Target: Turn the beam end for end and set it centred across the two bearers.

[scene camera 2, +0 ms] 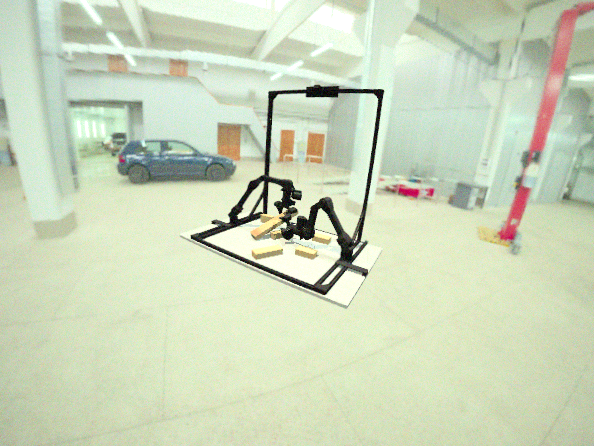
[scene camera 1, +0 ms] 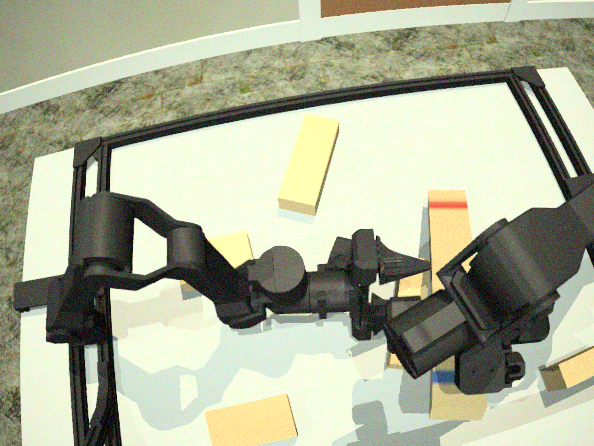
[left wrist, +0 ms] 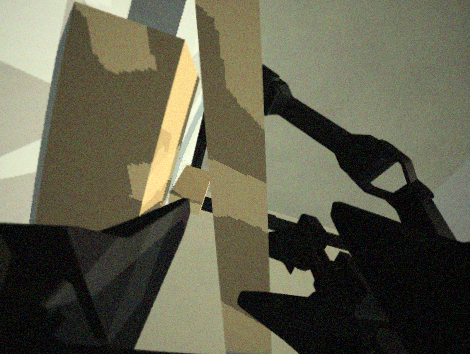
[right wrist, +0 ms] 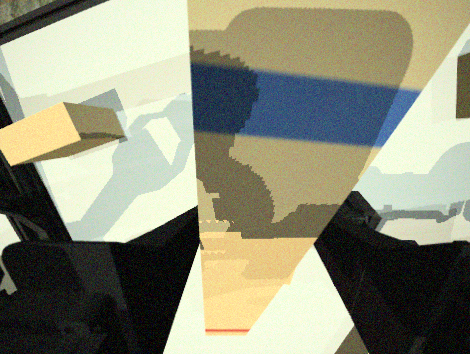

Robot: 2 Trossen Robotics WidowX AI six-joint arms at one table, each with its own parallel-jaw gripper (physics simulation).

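Frame: origin at the left arm's base, x ahead, y left, z up, level; metres.
Where they show: left gripper, between the fingertips: (scene camera 2: pixel 279 222) (scene camera 1: pixel 425 286) (left wrist: pixel 260 206) (right wrist: pixel 288 283); right gripper, between the fingertips: (left wrist: pixel 241 263) (right wrist: pixel 253 211); left arm's base, origin of its link: (scene camera 2: pixel 346 259) (scene camera 1: pixel 87 325); right arm's base, origin of its link: (scene camera 2: pixel 233 223).
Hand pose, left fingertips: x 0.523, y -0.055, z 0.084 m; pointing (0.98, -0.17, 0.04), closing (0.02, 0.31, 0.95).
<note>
Things, the pixels of their top centre, and the offset from my left fingertips. "*": a spot on its surface instead.
- wooden block, centre of its top: (left wrist: pixel 153 212) (scene camera 1: pixel 411 310) (scene camera 2: pixel 282 230) 0.013 m back, 0.016 m right, 0.060 m down
- bottom, a spot on its surface: (scene camera 1: pixel 252 420) * 0.267 m back, 0.128 m right, 0.066 m down
The long wooden beam (scene camera 1: pixel 448 232) (scene camera 2: pixel 267 228) (left wrist: pixel 235 140) (right wrist: pixel 295 185) is raised above the table; in scene camera 1 its red band is at the top and its blue band near the bottom. My right gripper (right wrist: pixel 253 211) is shut on the beam between the bands; its arm hides the fingertips in scene camera 1. My left gripper (scene camera 1: pixel 424 284) (left wrist: pixel 260 206) is open at the beam's left side in scene camera 1, not gripping it. A wooden block (scene camera 1: pixel 413 286) (left wrist: pixel 110 130) lies low beside and partly under the beam. I cannot tell which blocks are the bearers.
Other wooden blocks lie on the table: one at the upper middle (scene camera 1: pixel 309 162) (scene camera 2: pixel 267 251), one behind the left arm (scene camera 1: pixel 235 247) (scene camera 2: pixel 306 252), one at the bottom (scene camera 1: pixel 252 420) (scene camera 2: pixel 321 239), one at the right (scene camera 1: pixel 577 371) (right wrist: pixel 37 132). A black frame (scene camera 1: pixel 300 100) borders the table.
</note>
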